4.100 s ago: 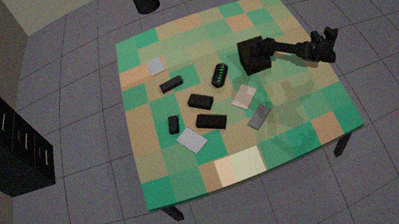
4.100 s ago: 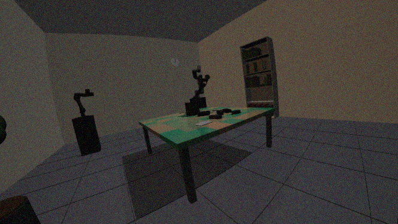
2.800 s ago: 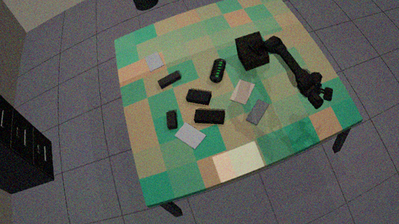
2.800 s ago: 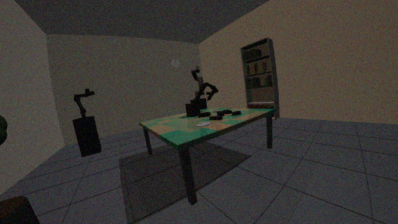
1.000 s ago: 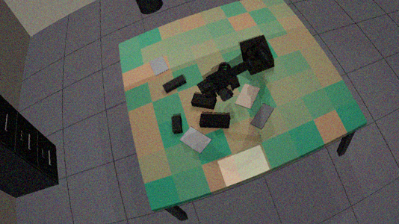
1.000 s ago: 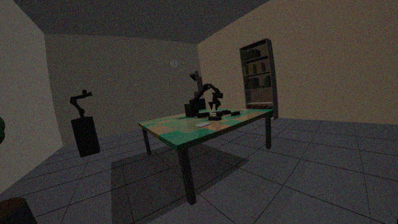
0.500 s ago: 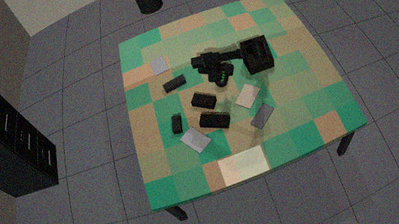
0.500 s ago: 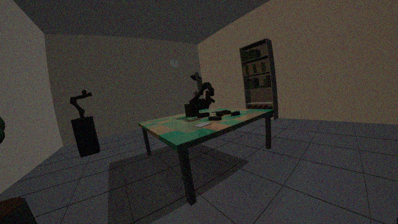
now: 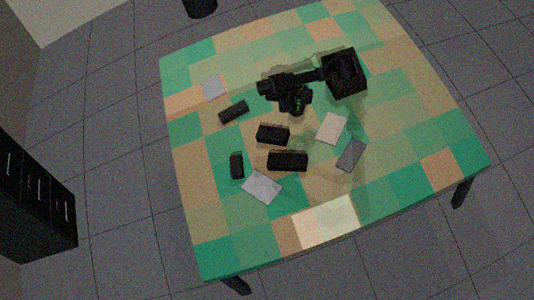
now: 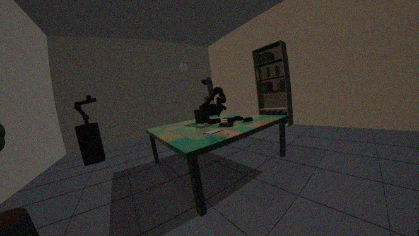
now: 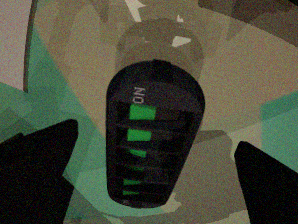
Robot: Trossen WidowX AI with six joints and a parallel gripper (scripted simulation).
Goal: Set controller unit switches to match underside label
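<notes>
My gripper tip is 130 mm short of the module, 70 mm to the right of it and 50 mm above it.
</notes>
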